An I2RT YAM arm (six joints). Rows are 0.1 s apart.
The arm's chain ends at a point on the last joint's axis. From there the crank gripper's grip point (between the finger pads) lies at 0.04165 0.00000 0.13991 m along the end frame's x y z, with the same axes.
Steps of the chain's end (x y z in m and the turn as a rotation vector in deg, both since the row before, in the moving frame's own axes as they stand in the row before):
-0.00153, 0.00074, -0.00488, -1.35, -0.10, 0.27
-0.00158, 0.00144, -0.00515, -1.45, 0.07, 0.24
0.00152, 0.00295, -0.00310, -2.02, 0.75, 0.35
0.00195, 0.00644, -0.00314, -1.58, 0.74, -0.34
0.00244, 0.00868, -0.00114, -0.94, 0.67, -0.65
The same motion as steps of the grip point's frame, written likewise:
-0.00178, 0.00423, -0.00485, -1.35, -0.10, 0.27
-0.00142, 0.00515, -0.00525, -1.45, 0.07, 0.24
0.00333, 0.00813, -0.00375, -2.02, 0.75, 0.35
0.00376, 0.01004, -0.00374, -1.58, 0.74, -0.34
0.00408, 0.01049, -0.00165, -0.94, 0.67, -0.65

